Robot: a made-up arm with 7 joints. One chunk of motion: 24 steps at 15 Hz.
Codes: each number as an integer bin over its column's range. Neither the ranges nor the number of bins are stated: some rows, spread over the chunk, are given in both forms.
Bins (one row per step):
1: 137 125 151 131 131 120
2: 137 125 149 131 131 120
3: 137 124 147 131 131 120
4: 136 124 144 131 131 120
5: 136 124 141 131 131 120
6: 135 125 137 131 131 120
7: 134 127 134 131 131 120
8: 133 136 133 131 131 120
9: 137 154 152 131 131 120
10: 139 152 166 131 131 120
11: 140 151 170 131 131 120
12: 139 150 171 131 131 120
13: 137 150 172 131 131 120
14: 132 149 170 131 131 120
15: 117 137 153 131 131 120
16: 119 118 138 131 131 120
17: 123 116 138 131 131 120
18: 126 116 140 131 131 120
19: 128 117 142 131 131 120
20: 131 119 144 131 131 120
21: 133 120 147 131 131 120
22: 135 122 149 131 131 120
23: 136 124 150 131 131 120
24: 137 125 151 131 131 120
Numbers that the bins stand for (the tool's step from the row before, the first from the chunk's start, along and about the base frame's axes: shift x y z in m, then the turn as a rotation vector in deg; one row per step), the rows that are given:
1: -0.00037 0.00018 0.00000 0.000 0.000 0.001
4: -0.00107 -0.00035 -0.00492 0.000 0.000 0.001
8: -0.00316 0.00600 -0.01264 0.000 0.000 0.001
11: 0.00173 0.01394 0.01333 0.000 0.000 0.001
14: -0.00386 0.01288 0.01333 0.000 0.000 0.001
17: -0.01014 -0.00459 -0.00913 0.000 0.000 0.001
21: -0.00316 -0.00247 -0.00281 0.000 0.000 0.001
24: -0.00037 0.00018 0.00000 0.000 0.000 0.001
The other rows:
2: -0.00037 0.00018 -0.00141 0.000 0.000 0.001
3: -0.00037 -0.00035 -0.00281 0.000 0.000 0.001
5: -0.00107 -0.00035 -0.00702 0.000 0.000 0.001
6: -0.00176 0.00018 -0.00983 0.000 0.000 0.001
7: -0.00246 0.00124 -0.01194 0.000 0.000 0.001
9: -0.00037 0.01553 0.00070 0.000 0.000 0.001
10: 0.00103 0.01447 0.01053 0.000 0.000 0.001
12: 0.00103 0.01341 0.01404 0.000 0.000 0.001
13: -0.00037 0.01341 0.01474 0.000 0.000 0.001
15: -0.01433 0.00653 0.00140 0.000 0.000 0.001
16: -0.01293 -0.00353 -0.00913 0.000 0.000 0.001
18: -0.00805 -0.00459 -0.00773 0.000 0.000 0.001
19: -0.00665 -0.00406 -0.00632 0.000 0.000 0.001
20: -0.00456 -0.00300 -0.00492 0.000 0.000 0.001
22: -0.00176 -0.00141 -0.00141 0.000 0.000 0.001
23: -0.00107 -0.00035 -0.00071 0.000 0.000 0.001

